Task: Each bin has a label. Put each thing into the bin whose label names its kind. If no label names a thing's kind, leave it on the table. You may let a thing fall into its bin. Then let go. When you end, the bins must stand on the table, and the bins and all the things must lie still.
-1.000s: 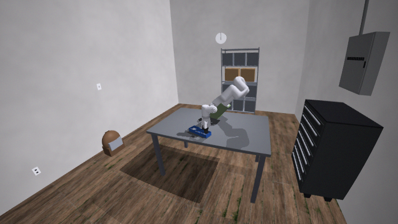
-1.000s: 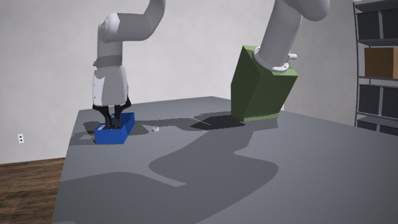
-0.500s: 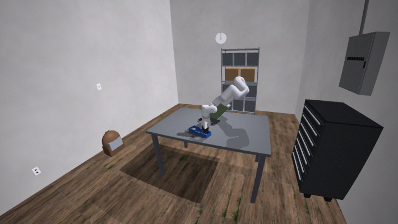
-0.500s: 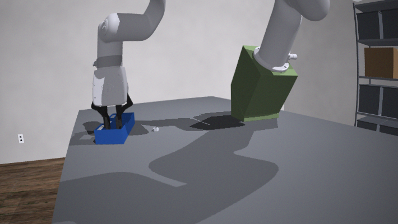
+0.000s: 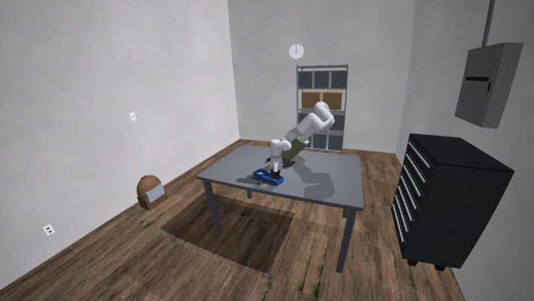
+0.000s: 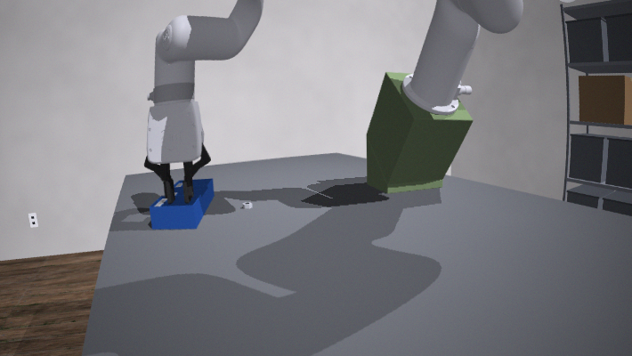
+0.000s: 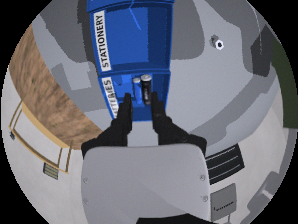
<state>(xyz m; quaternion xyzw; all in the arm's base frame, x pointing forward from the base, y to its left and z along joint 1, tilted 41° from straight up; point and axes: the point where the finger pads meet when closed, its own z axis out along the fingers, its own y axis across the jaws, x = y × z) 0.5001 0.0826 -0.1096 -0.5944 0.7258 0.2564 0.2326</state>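
Right now my hand is 1 cm past the black battery and 4 cm above it. From my hand the other things lie so: blue bin 1 cm behind, 8 cm to the right, 4 cm below; then small nut 13 cm behind, 6 cm to the right, 5 cm below; then blue battery 1 cm ahead, 4 cm below.
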